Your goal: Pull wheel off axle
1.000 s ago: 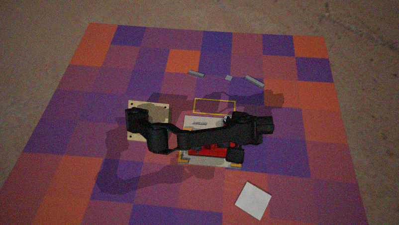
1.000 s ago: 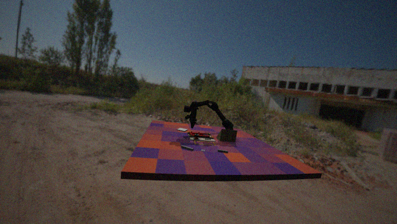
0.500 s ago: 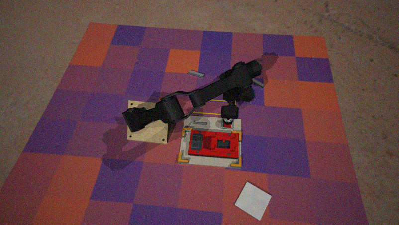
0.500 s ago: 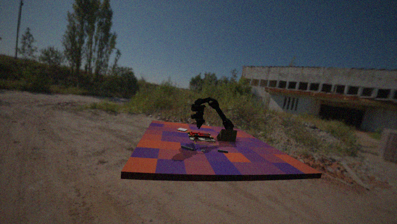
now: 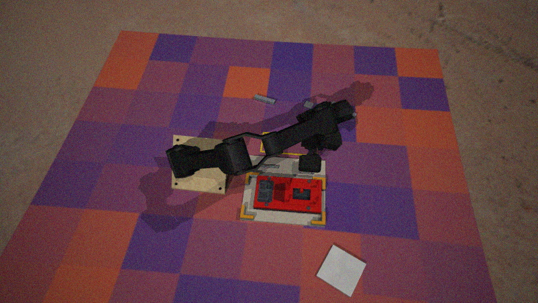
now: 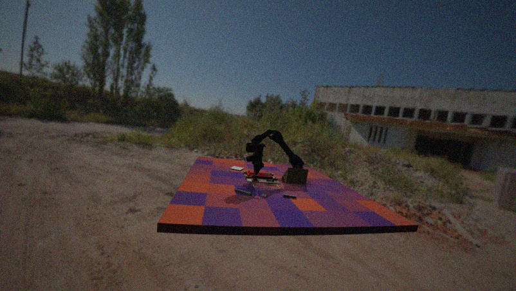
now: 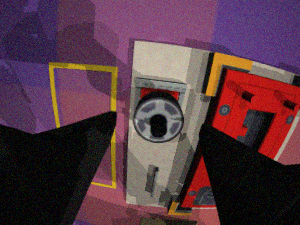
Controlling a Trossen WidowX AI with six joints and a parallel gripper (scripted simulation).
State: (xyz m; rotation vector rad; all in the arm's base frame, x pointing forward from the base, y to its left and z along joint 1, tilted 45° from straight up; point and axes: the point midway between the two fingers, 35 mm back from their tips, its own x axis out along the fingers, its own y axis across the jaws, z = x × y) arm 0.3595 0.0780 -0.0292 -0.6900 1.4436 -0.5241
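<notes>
The wheel lies 20 mm below my gripper tip. Also, from my gripper tip: small grey bar 260 mm to the left, 90 mm ahead, 50 mm below; then upright axle 20 mm below.
</notes>
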